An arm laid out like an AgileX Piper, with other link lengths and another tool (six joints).
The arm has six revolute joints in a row. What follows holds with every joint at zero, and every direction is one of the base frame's. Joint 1 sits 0.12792 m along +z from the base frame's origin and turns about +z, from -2.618 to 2.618 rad. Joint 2 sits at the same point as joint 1 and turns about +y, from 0 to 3.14 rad. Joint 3 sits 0.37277 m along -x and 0.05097 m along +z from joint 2 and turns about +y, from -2.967 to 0 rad. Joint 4 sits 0.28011 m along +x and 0.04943 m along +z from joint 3 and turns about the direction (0.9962, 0, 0.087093), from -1.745 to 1.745 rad. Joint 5 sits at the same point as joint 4 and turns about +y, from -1.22 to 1.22 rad. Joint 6 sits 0.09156 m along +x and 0.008 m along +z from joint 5 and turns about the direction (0.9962, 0, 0.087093), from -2.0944 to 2.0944 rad. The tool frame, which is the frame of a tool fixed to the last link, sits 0.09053 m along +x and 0.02 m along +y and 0.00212 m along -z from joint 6; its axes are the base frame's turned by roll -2.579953, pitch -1.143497 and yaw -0.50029 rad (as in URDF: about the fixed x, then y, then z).
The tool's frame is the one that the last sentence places.
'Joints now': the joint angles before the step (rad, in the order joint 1, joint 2, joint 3, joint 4, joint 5, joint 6). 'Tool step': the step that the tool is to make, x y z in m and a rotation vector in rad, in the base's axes. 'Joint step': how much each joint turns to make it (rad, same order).
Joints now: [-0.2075, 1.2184, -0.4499, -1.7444, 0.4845, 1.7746]
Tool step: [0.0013, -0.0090, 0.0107, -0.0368, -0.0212, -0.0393]
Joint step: [0.0000, -0.0001, -0.0194, -0.0003, 0.0512, 0.0000]
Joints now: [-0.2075, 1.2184, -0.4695, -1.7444, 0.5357, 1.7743]
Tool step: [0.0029, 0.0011, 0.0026, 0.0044, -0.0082, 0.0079]
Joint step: [0.0001, 0.0001, -0.0087, -0.0005, -0.0100, 0.0005]
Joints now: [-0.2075, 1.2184, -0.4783, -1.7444, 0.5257, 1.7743]
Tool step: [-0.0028, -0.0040, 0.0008, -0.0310, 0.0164, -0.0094]
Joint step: [0.0002, -0.0001, 0.0017, 0.0005, 0.0263, -0.0249]
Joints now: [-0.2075, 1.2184, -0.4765, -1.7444, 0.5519, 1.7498]
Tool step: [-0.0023, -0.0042, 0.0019, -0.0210, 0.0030, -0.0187]
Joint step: [-0.0003, -0.0002, 0.0000, 0.0000, 0.0273, -0.0067]
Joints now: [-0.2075, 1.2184, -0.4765, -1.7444, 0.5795, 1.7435]
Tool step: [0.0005, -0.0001, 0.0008, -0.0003, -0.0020, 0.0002]
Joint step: [-0.0002, -0.0001, -0.0022, 0.0001, -0.0004, -0.0003]
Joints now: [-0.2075, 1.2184, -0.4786, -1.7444, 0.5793, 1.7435]
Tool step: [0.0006, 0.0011, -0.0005, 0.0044, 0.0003, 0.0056]
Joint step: [0.0003, 0.0000, -0.0001, 0.0002, -0.0069, 0.0000]
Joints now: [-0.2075, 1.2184, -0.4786, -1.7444, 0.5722, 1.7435]
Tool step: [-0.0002, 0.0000, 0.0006, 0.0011, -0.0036, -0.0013]
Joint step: [-0.0002, -0.0019, 0.0000, -0.0001, 0.0000, 0.0027]
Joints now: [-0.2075, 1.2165, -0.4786, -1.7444, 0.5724, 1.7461]
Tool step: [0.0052, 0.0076, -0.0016, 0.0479, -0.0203, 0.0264]
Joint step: [0.0003, 0.0000, -0.0038, 0.0003, -0.0498, 0.0288]
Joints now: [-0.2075, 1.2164, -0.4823, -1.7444, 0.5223, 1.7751]
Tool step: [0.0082, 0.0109, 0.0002, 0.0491, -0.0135, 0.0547]
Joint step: [-0.0018, -0.0001, -0.0128, 0.0005, -0.0762, 0.0073]
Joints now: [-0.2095, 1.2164, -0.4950, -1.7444, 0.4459, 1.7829]
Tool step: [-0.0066, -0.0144, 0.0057, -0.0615, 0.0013, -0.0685]
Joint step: [0.0000, -0.0001, -0.0001, 0.0004, 0.0916, -0.0096]
